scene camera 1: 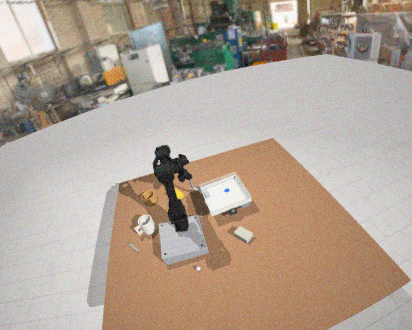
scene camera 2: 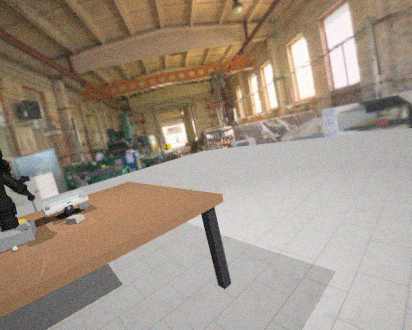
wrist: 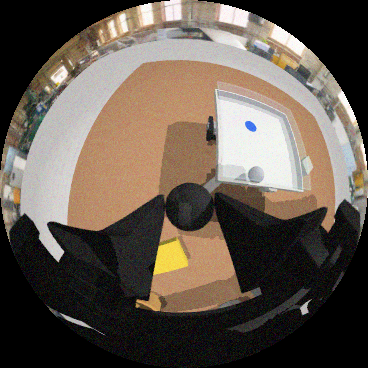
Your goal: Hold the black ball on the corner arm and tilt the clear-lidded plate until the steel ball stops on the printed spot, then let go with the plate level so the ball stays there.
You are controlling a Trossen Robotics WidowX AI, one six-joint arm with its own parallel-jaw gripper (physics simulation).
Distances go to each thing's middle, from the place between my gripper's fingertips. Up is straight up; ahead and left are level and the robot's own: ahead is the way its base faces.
The yellow block (wrist: pixel 170 255) is 14 cm below my hand, 13 cm behind it and 1 cm to the left of it.
